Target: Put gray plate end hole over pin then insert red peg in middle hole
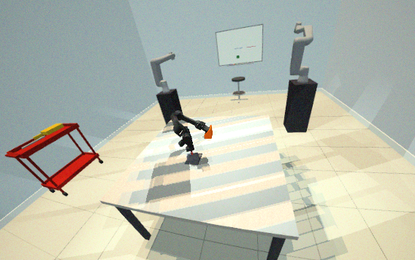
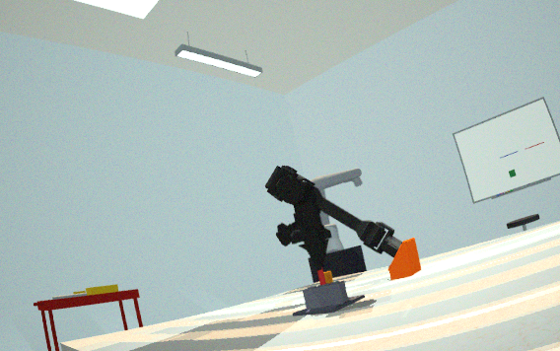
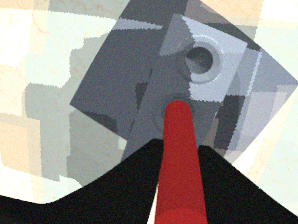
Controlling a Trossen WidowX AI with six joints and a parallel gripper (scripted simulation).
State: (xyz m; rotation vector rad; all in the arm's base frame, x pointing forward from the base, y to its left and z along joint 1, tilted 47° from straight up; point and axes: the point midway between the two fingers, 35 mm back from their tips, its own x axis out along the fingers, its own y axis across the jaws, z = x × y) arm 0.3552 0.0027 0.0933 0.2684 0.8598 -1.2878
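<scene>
My gripper tip is right at the red peg. From my gripper tip the other things lie so: gray plate: 50 mm below; then orange pin: 140 mm behind, 90 mm to the right, 60 mm below; then dark base: 10 mm behind, 10 mm to the left, 90 mm below.
</scene>
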